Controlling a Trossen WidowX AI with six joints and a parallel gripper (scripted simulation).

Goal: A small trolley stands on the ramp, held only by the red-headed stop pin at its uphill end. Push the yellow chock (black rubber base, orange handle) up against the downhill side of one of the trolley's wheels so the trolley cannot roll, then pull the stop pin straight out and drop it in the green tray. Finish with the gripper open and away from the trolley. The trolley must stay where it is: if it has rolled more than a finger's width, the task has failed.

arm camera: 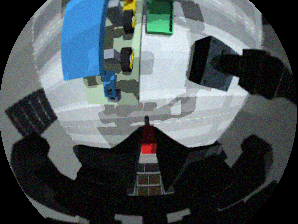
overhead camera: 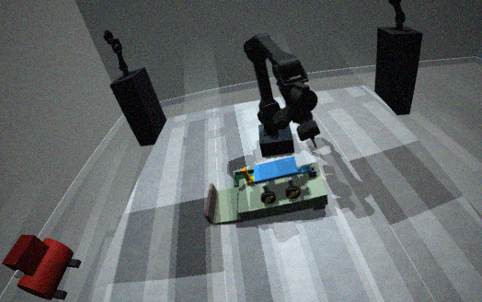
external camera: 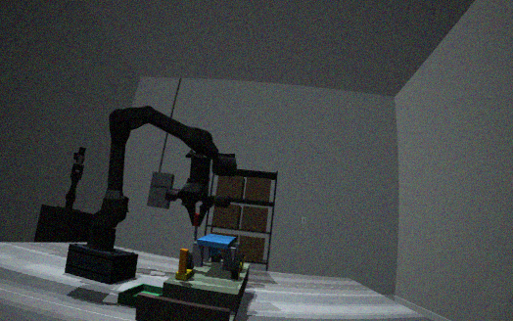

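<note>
My gripper tip is now 24 cm to the left of the green tray and 18 cm above it. The rest, counted from my gripper tip: stop pin (right at my gripper tip); then trolley (12 cm to the right, 11 cm ahead, 7 cm below); then pale green ramp (13 cm below, 12 cm to the right, 11 cm ahead).
</note>
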